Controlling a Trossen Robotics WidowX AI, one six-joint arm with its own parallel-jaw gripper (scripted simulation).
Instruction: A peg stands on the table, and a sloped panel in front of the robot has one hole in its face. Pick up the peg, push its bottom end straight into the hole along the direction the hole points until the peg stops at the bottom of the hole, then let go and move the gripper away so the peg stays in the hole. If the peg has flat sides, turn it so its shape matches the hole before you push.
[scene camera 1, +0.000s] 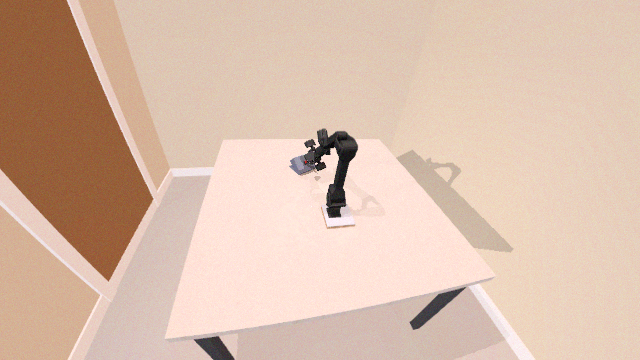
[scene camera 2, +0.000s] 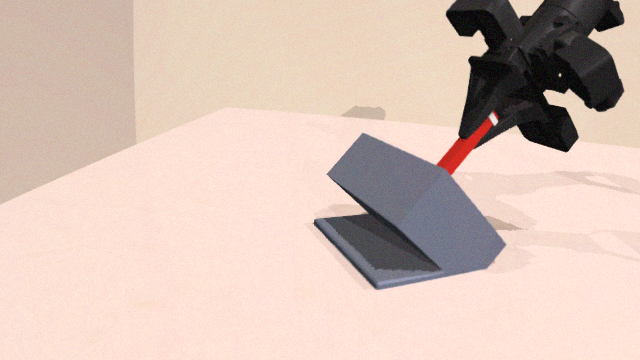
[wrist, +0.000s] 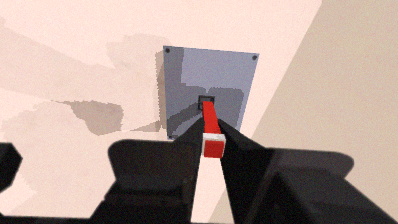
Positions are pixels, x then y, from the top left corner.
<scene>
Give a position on a red square peg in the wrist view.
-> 213, 143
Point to a sloped grey-blue panel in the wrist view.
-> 188, 72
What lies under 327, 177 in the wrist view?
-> My gripper.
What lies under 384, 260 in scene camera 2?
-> A thin grey base plate.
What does my gripper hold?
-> A red square peg.
</scene>
